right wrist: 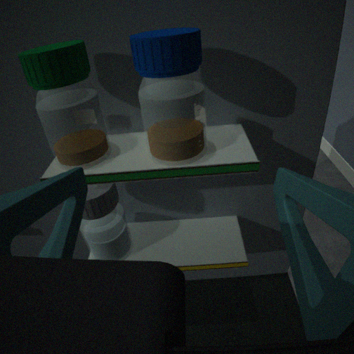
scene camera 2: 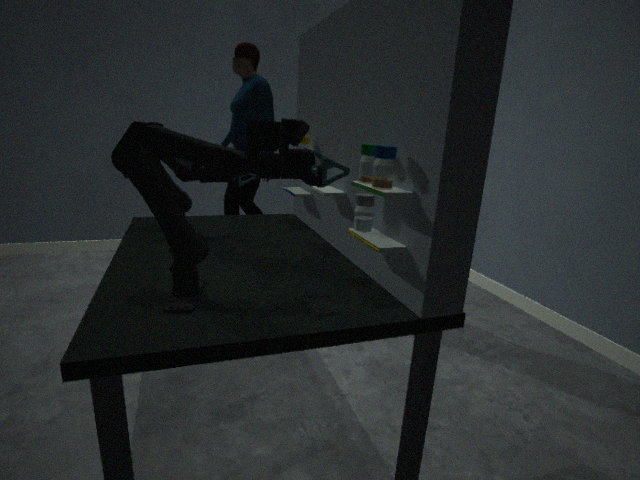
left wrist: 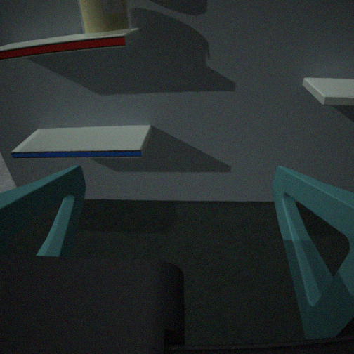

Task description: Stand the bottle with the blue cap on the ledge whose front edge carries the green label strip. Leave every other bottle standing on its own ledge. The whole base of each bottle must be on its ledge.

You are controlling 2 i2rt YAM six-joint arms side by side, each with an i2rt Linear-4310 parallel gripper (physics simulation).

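Places are measured from the left arm's base along level axes (x ahead, y left, z up), in metres.
Pixels of known places: left gripper, between the fingertips: (scene camera 2: 252, 174); right gripper, between the fingertips: (scene camera 2: 341, 167); right arm's base, origin of its link: (scene camera 2: 186, 295).
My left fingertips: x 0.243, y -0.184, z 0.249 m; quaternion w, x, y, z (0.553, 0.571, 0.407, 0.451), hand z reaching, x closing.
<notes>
Behind a point stands the place of what it marks.
The blue-capped bottle (scene camera 2: 384, 167) @(x 0.204, y -0.895, z 0.351 m) (right wrist: 172, 107) stands upright on the green-strip ledge (scene camera 2: 399, 190) @(x 0.238, y -0.923, z 0.295 m) (right wrist: 125, 152), its whole base appearing within the ledge. The green-capped bottle (scene camera 2: 366, 165) @(x 0.238, y -0.802, z 0.345 m) (right wrist: 72, 117) stands apart from it, at the left on the same ledge in the right wrist view. A grey-capped bottle (scene camera 2: 363, 219) @(x 0.242, y -0.804, z 0.195 m) (right wrist: 106, 232) stands on the yellow-strip ledge (scene camera 2: 383, 240) @(x 0.236, y -0.888, z 0.155 m) (right wrist: 195, 245) below. My right gripper (scene camera 2: 334, 169) @(x 0.111, y -0.840, z 0.346 m) (right wrist: 179, 177) is open and empty, drawn back in front of the green-strip ledge. My left gripper (left wrist: 178, 176) is open and empty, largely hidden behind the right arm in scene camera 2.
A pale yellow bottle (left wrist: 105, 17) stands on the red-strip ledge (left wrist: 90, 43), above the blue-strip ledge (scene camera 2: 297, 191) @(x 0.508, y -0.128, z 0.155 m) (left wrist: 87, 140). Another white ledge (scene camera 2: 328, 190) @(x 0.364, y -0.507, z 0.225 m) (left wrist: 336, 91) is at the left wrist view's right. A dark table (scene camera 2: 258, 268) @(x 0.058, y -0.542, z 0.000 m) stands before the wall; a person (scene camera 2: 253, 103) stands behind.
</notes>
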